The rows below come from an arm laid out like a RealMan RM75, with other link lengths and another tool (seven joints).
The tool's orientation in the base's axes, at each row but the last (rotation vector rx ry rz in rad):
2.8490, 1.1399, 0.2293
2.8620, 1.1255, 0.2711
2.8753, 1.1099, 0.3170
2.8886, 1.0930, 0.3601
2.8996, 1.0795, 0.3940
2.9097, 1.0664, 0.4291
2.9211, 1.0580, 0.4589
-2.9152, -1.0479, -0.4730
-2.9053, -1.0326, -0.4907
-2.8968, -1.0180, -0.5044
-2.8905, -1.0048, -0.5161
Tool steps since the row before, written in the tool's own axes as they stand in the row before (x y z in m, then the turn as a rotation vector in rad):
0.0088, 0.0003, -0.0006, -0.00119, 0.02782, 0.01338
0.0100, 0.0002, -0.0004, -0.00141, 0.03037, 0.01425
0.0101, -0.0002, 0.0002, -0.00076, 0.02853, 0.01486
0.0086, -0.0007, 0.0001, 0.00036, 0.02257, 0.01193
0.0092, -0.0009, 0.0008, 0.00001, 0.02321, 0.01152
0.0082, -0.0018, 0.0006, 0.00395, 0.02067, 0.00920
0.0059, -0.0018, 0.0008, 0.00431, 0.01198, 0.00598
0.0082, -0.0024, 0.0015, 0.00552, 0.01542, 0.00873
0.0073, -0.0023, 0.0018, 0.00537, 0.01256, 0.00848
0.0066, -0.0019, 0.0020, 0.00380, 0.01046, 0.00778
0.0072, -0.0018, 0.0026, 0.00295, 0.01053, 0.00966
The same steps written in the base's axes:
0.0064, 0.0059, 0.0016, 0.02024, -0.02102, -0.01015
0.0073, 0.0066, 0.0018, 0.02195, -0.02302, -0.01074
0.0072, 0.0069, 0.0015, 0.02134, -0.02120, -0.01143
0.0058, 0.0062, 0.0016, 0.01762, -0.01613, -0.00902
0.0063, 0.0067, 0.0012, 0.01767, -0.01687, -0.00863
0.0050, 0.0066, 0.0013, 0.01834, -0.01261, -0.00568
0.0034, 0.0052, 0.0007, 0.01228, -0.00598, -0.00336
0.0049, 0.0071, 0.0007, 0.01607, -0.00760, -0.00532
0.0044, 0.0065, 0.0003, 0.01412, -0.00549, -0.00538
0.0043, 0.0057, 0.0000, 0.01148, -0.00488, -0.00537
0.0050, 0.0061, -0.0003, 0.01146, -0.00517, -0.00741

